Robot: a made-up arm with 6 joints. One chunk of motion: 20 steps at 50 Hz.
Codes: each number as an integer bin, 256 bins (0 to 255) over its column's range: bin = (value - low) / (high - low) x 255, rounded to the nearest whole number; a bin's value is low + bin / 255 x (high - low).
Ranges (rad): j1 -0.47..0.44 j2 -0.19..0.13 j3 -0.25..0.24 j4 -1..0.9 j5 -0.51..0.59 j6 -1.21..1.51
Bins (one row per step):
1: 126 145 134 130 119 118
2: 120 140 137 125 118 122
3: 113 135 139 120 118 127
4: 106 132 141 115 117 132
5: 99 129 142 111 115 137
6: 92 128 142 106 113 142
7: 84 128 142 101 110 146
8: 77 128 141 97 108 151
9: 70 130 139 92 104 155
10: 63 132 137 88 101 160
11: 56 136 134 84 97 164
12: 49 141 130 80 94 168
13: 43 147 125 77 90 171
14: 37 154 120 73 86 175
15: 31 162 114 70 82 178
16: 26 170 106 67 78 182
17: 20 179 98 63 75 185
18: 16 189 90 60 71 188
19: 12 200 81 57 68 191
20: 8 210 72 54 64 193
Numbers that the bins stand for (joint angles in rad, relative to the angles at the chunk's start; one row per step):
1: -0.0204 -0.0080 0.0075 -0.0314 0.0033 0.0487
2: -0.0418 -0.0143 0.0133 -0.0686 -0.0010 0.0913
3: -0.0667 -0.0206 0.0171 -0.1059 -0.0010 0.1447
4: -0.0917 -0.0244 0.0209 -0.1431 -0.0053 0.1980
5: -0.1167 -0.0281 0.0229 -0.1729 -0.0139 0.2513
6: -0.1417 -0.0294 0.0229 -0.2102 -0.0225 0.3047
7: -0.1702 -0.0294 0.0229 -0.2475 -0.0355 0.3473
8: -0.1952 -0.0294 0.0209 -0.2773 -0.0441 0.4007
9: -0.2202 -0.0269 0.0171 -0.3145 -0.0614 0.4433
10: -0.2452 -0.0244 0.0133 -0.3443 -0.0743 0.4967
11: -0.2702 -0.0193 0.0075 -0.3741 -0.0916 0.5393
12: -0.2951 -0.0131 -0.0002 -0.4039 -0.1045 0.5820
13: -0.3165 -0.0055 -0.0098 -0.4263 -0.1218 0.6140
14: -0.3380 0.0033 -0.0194 -0.4561 -0.1390 0.6567
15: -0.3594 0.0133 -0.0309 -0.4784 -0.1563 0.6887
16: -0.3772 0.0233 -0.0463 -0.5008 -0.1735 0.7313
17: -0.3986 0.0346 -0.0617 -0.5306 -0.1865 0.7633
18: -0.4129 0.0472 -0.0771 -0.5529 -0.2037 0.7953
19: -0.4272 0.0610 -0.0944 -0.5753 -0.2167 0.8273
20: -0.4415 0.0735 -0.1116 -0.5976 -0.2339 0.8487

